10 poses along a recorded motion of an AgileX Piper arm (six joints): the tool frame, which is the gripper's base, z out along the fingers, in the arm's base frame.
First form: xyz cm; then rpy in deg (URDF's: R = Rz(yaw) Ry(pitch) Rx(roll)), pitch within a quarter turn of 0, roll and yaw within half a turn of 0.
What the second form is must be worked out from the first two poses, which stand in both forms.
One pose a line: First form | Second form
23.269 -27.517 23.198 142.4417 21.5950 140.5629 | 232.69 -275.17 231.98 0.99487 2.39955 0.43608
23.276 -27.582 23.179 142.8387 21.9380 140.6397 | 232.76 -275.82 231.79 0.98272 2.40272 0.42588
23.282 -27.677 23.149 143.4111 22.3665 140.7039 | 232.82 -276.77 231.49 0.96659 2.40763 0.41128
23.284 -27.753 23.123 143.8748 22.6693 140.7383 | 232.84 -277.53 231.23 0.95441 2.41182 0.39972
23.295 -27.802 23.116 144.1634 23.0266 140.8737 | 232.95 -278.02 231.16 0.94287 2.41298 0.39152
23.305 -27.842 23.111 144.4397 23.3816 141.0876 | 233.05 -278.42 231.11 0.93150 2.41388 0.38487
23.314 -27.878 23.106 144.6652 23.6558 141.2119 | 233.14 -278.78 231.06 0.92257 2.41469 0.37880
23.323 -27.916 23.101 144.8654 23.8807 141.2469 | 233.23 -279.16 231.01 0.91505 2.41552 0.37238
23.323 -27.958 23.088 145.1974 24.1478 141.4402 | 233.23 -279.58 230.88 0.90496 2.41775 0.36584
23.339 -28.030 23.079 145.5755 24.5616 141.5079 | 233.39 -280.30 230.79 0.89093 2.41921 0.35379
